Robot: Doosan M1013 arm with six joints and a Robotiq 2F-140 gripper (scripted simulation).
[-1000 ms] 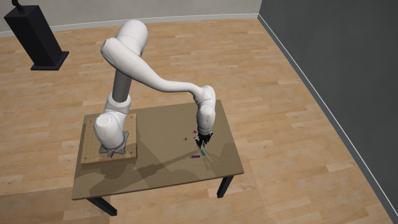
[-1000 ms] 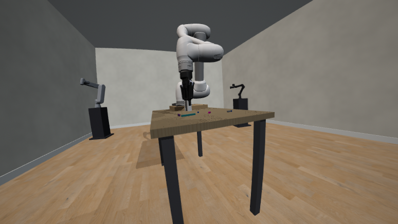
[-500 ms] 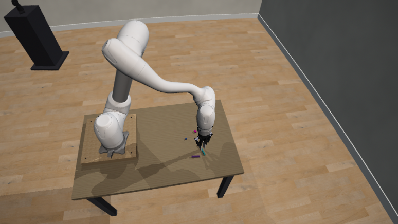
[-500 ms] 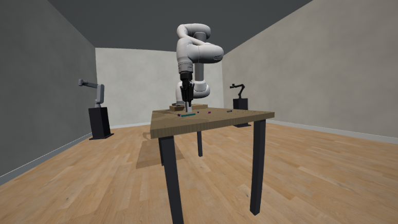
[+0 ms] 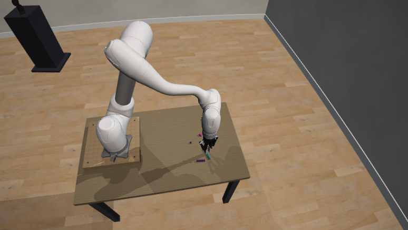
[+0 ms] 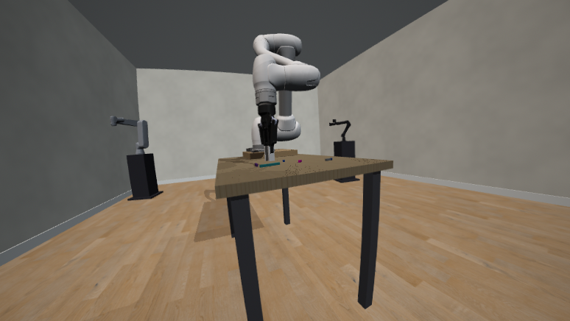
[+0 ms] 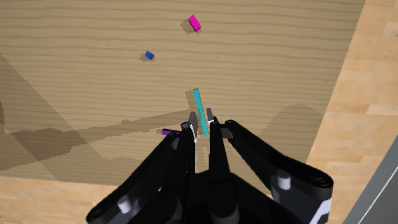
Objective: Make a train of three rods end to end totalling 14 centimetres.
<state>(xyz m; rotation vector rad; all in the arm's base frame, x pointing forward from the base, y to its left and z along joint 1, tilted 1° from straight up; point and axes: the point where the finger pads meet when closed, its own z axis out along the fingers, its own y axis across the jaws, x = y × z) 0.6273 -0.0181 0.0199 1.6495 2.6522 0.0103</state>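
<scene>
My hand is 50 mm above the turquoise rod. The rest, counted from my hand: purple rod 60 mm to the right, 50 mm below, 40 mm behind; then grey rod 290 mm to the left, 50 mm below, 20 mm behind; then magenta rod 150 mm to the left, 50 mm below, 50 mm behind.
</scene>
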